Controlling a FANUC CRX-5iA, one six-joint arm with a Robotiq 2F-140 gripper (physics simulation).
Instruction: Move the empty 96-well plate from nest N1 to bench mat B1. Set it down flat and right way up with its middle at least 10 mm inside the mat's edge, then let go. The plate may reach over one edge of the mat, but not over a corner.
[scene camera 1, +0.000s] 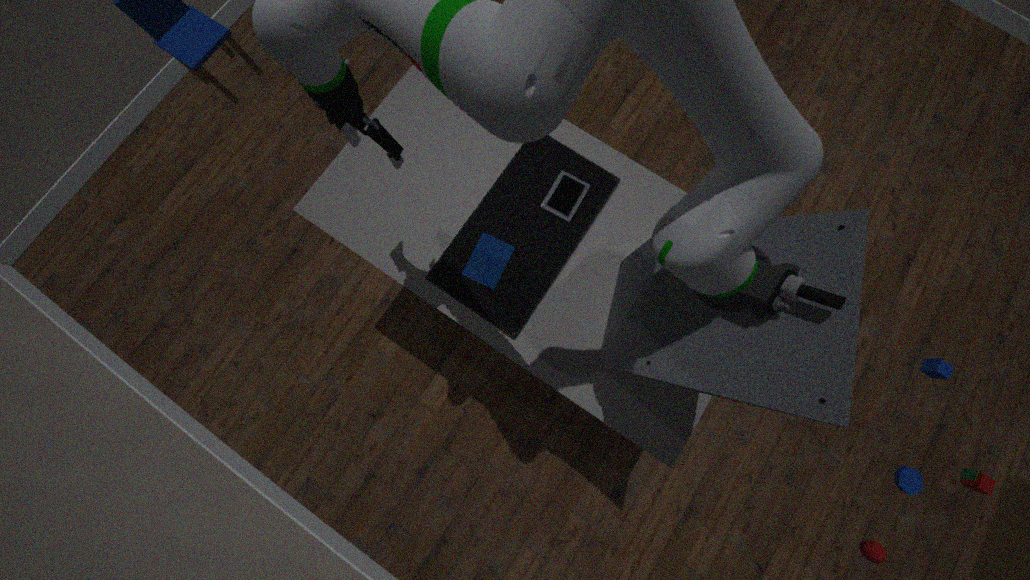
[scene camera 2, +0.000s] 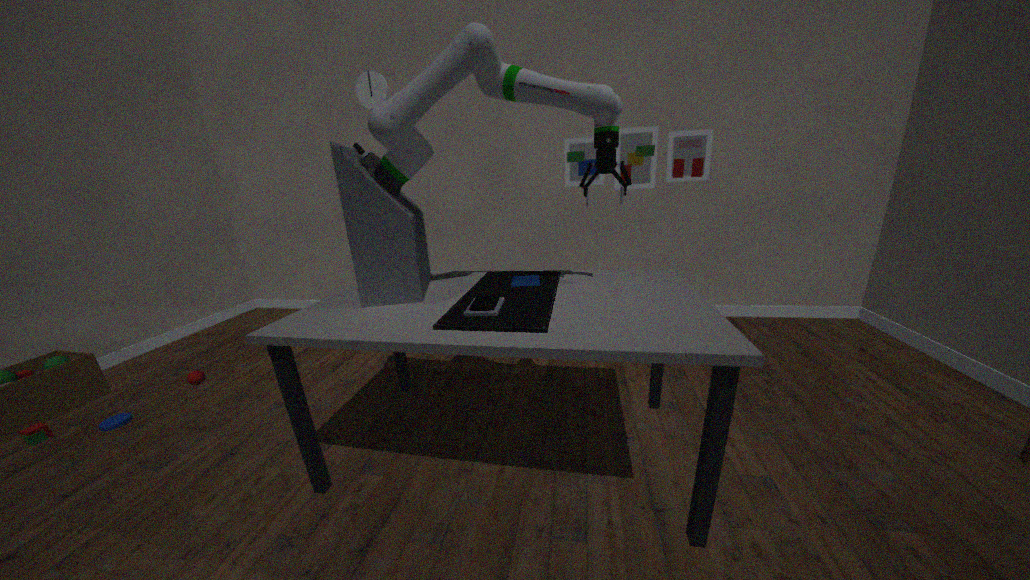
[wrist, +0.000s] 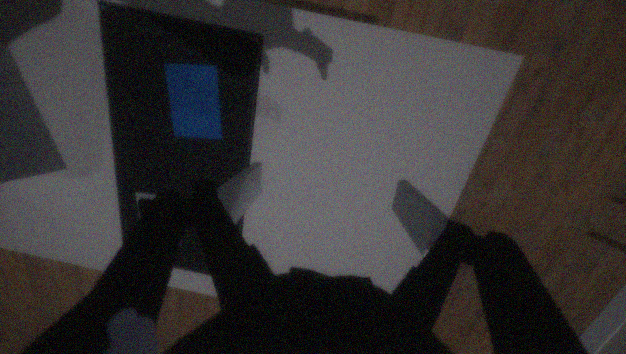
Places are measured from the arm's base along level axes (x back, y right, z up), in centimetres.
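Where they show: gripper, fingertip midpoint: (scene camera 1: 378, 153) (scene camera 2: 604, 205) (wrist: 327, 186); arm's base, link origin: (scene camera 1: 731, 277) (scene camera 2: 382, 183).
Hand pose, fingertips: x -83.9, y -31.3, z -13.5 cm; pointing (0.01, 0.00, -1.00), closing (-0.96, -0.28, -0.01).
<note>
Each offset is from my fingertips to the top centre of the thing. Level surfaces: height alone.
The nest N1, a pale rectangular frame (scene camera 1: 547, 205) (scene camera 2: 503, 304), lies on the dark board. A very dark block {dz -30.1, dx +37.1, dy +40.5 cm} (scene camera 1: 565, 194) (scene camera 2: 485, 301), apparently the plate, sits inside it. In the wrist view a pale corner of the nest {dz -31.3, dx +37.1, dy +40.5 cm} (wrist: 145, 195) shows; the rest and the plate are hidden behind a finger or too dark to tell. The flat blue mat B1 {dz -32.5 cm} (scene camera 1: 488, 260) (scene camera 2: 525, 280) (wrist: 194, 101) lies on the same board. My gripper (scene camera 1: 373, 149) (scene camera 2: 604, 200) (wrist: 327, 186) is open and empty, pointing down, high above the table on the side away from the robot's pedestal.
The dark board {dz -32.7 cm} (scene camera 1: 533, 244) (scene camera 2: 533, 309) (wrist: 145, 165) lies on the white table {dz -34.0 cm} (scene camera 1: 432, 144) (scene camera 2: 634, 309) (wrist: 350, 125). The grey robot pedestal (scene camera 1: 807, 252) (scene camera 2: 382, 237) stands beside the board. A blue chair (scene camera 1: 193, 37) and small toys are on the floor.
</note>
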